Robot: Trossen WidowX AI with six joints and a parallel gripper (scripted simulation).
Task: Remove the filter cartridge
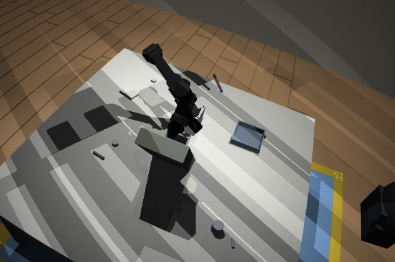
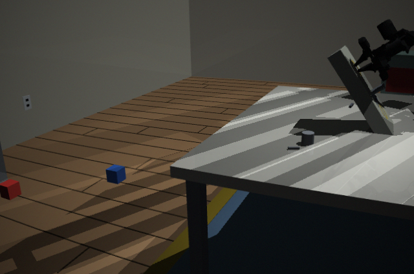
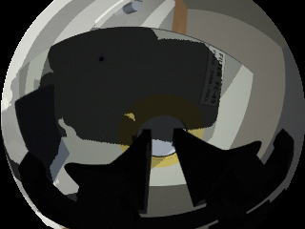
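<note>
The round filter cartridge lies 1 cm below my gripper tip and 1 cm ahead of it. Also, from my gripper tip: grey service panel 8 cm below, 4 cm behind; blue-grey tray 42 cm behind, 30 cm to the left, 22 cm below.
</note>
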